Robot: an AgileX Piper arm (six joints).
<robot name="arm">
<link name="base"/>
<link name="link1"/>
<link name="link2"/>
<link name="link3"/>
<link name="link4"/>
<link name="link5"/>
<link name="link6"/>
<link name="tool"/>
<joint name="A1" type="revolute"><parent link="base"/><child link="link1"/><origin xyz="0 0 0.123" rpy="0 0 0"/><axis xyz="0 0 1"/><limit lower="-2.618" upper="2.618"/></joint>
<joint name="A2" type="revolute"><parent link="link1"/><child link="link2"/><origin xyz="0 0 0" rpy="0 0 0"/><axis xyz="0 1 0"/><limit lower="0" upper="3.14"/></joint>
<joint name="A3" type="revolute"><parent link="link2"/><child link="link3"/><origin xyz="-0.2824 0 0.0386" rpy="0 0 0"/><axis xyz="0 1 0"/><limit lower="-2.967" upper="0"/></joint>
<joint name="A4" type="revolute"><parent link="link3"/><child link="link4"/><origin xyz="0.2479 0 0.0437" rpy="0 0 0"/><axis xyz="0.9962 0 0.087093"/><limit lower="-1.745" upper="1.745"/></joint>
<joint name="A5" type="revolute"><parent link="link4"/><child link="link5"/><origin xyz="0 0 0" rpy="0 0 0"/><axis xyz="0 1 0"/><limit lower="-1.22" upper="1.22"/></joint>
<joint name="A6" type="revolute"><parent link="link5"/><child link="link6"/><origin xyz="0.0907 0 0.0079" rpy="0 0 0"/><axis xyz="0.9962 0 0.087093"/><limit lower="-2.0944" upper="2.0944"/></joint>
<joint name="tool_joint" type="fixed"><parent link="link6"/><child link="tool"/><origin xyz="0 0 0" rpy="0 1.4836 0"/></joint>
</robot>
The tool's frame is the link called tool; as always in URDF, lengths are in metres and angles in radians.
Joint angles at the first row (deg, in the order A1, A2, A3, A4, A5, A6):
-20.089 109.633 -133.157 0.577 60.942 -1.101
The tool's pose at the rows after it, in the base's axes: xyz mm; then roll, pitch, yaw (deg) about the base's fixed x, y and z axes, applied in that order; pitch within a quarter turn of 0, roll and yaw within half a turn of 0:
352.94 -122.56 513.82 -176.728 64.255 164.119
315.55 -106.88 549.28 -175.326 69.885 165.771
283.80 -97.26 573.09 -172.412 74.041 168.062
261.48 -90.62 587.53 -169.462 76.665 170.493
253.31 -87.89 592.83 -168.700 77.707 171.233
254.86 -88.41 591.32 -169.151 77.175 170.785
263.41 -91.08 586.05 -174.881 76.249 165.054
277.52 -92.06 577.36 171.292 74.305 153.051
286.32 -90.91 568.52 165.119 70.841 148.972
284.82 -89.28 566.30 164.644 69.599 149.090
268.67 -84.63 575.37 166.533 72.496 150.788
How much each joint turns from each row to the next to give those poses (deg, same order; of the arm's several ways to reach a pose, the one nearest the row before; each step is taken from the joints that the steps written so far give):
1.041 -6.837 -0.145 -1.055 0.261 -0.044
0.507 -5.525 -0.365 -0.232 0.237 0.003
-0.001 -4.312 -0.032 -0.696 0.123 -0.001
0.001 -2.862 -0.099 -0.570 0.261 0.000
-0.002 -0.961 -0.229 0.002 0.134 -0.001
0.003 0.213 0.000 -0.004 0.327 0.002
-0.003 1.103 -0.003 0.143 0.002 1.141
0.001 1.710 0.002 2.523 0.087 1.949
0.000 1.097 0.109 2.709 1.842 0.647
0.000 -0.499 0.841 0.719 0.840 -0.042
-0.001 -3.011 2.023 -0.451 -1.670 -0.999

